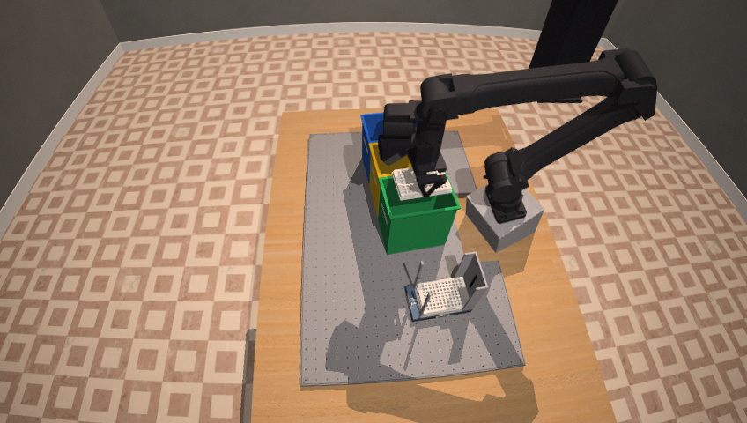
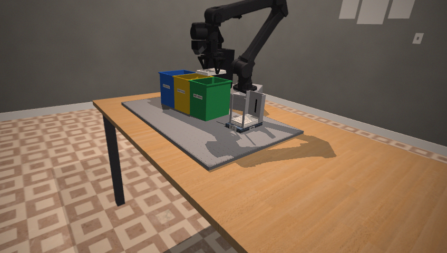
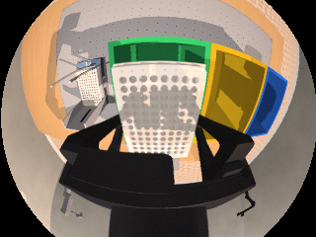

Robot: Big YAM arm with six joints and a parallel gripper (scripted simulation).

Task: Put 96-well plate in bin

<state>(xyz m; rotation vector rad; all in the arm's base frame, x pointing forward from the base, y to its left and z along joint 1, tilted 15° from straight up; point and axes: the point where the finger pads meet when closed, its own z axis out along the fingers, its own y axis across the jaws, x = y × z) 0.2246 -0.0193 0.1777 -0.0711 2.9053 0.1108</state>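
My gripper is now 140 mm above the green bin. From my hand the other things lie so: white 96-well plate (right at my hand); then yellow bin (10 mm ahead, 130 mm to the right, 140 mm below); then blue bin (20 mm ahead, 260 mm to the right, 140 mm below).
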